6 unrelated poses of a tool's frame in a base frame.
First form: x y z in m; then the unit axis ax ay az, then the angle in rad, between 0 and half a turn.
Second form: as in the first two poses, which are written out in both.
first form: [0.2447 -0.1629 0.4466 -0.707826 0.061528 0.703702 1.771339]
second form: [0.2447 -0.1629 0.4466 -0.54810 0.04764 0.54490 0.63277]
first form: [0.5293 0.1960 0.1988 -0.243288 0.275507 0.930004 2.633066]
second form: [0.5293 0.1960 0.1988 -0.23547 0.26665 0.90010 0.25153]
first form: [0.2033 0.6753 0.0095 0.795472 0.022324 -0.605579 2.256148]
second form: [0.2033 0.6753 0.0095 0.71878 0.02017 -0.54719 0.42840]
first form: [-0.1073 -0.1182 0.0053 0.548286 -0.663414 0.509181 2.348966]
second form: [-0.1073 -0.1182 0.0053 0.50579 -0.61199 0.46971 0.38602]
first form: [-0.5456 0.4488 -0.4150 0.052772 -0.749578 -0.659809 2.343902]
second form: [-0.5456 0.4488 -0.4150 0.04863 -0.69074 -0.60802 0.38835]
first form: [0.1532 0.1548 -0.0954 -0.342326 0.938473 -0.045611 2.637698]
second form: [0.1532 0.1548 -0.0954 -0.33152 0.90884 -0.04417 0.24929]
